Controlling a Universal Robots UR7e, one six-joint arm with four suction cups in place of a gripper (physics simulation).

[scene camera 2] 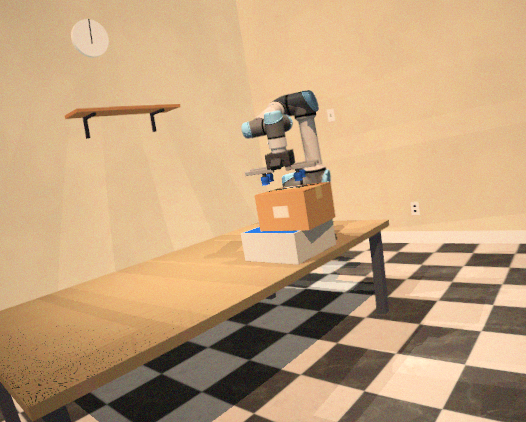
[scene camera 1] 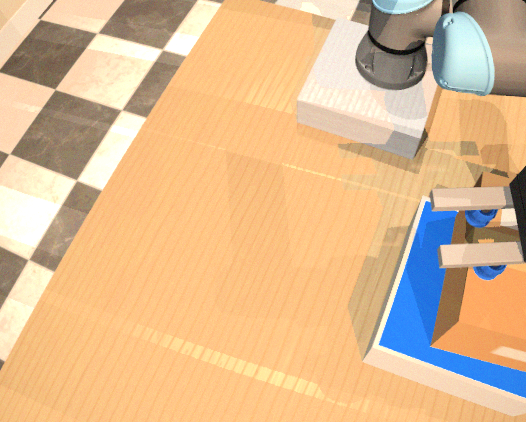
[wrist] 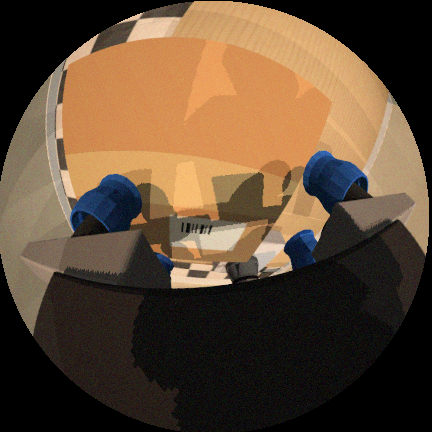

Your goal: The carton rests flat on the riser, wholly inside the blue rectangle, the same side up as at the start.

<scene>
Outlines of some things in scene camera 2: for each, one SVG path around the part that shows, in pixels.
A carton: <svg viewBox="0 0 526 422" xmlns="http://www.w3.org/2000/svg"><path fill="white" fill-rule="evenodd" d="M331 182L285 186L254 195L260 231L311 230L335 218Z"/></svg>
A riser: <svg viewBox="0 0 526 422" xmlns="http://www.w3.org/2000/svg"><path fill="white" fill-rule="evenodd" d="M333 219L311 230L260 231L260 227L243 232L241 233L245 261L300 264L336 245Z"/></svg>
</scene>
